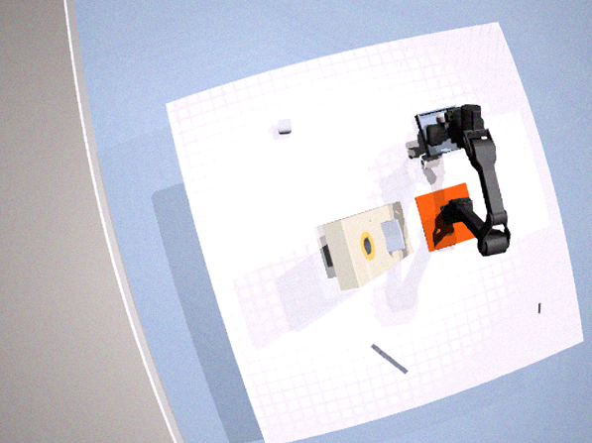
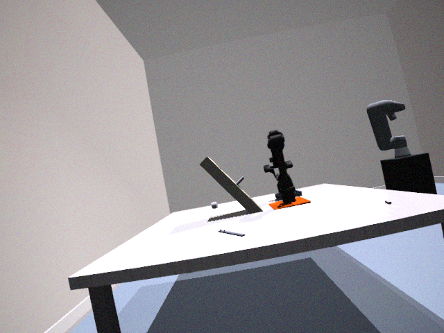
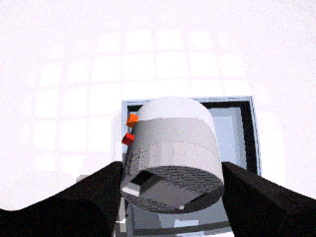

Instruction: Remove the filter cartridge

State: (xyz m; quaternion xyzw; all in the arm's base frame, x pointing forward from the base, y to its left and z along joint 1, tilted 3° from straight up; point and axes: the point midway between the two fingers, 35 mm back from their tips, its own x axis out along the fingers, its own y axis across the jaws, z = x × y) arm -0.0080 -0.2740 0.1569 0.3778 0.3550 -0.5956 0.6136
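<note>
The tray lies 13 cm below my gripper tip and 3 cm behind it. Also, from my gripper tip: beige service panel 31 cm to the left, 31 cm ahead, 3 cm above; then round filter cartridge right at my gripper tip.
</note>
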